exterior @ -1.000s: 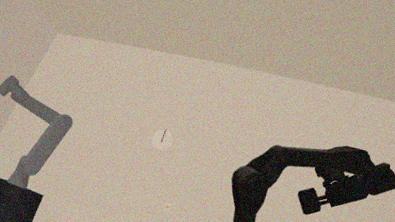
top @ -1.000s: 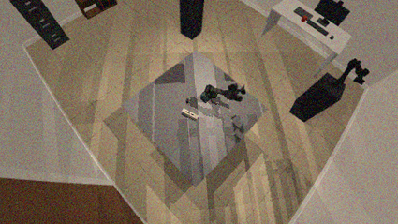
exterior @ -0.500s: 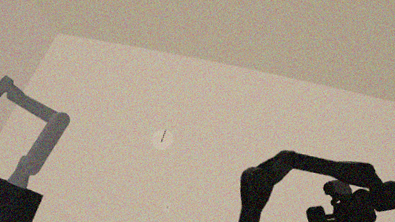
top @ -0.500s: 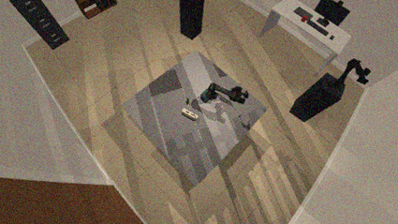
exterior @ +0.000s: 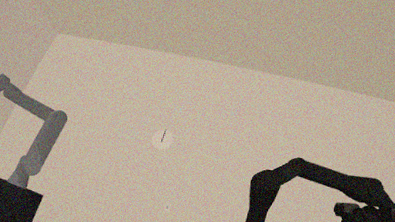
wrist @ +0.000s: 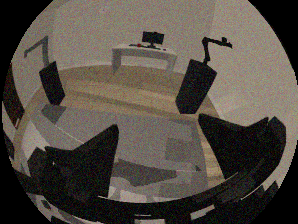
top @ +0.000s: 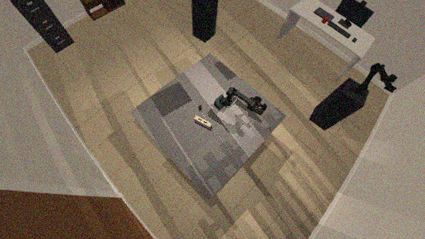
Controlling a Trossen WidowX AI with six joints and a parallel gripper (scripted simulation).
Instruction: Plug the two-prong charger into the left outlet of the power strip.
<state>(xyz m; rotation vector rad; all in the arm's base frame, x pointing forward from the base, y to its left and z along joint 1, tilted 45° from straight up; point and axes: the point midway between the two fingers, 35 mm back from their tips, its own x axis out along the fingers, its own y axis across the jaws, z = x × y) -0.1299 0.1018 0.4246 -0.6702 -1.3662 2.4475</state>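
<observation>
My gripper tip is 51 cm to the left of the dark two-prong charger, 36 cm short of it and 29 cm above it.
</observation>
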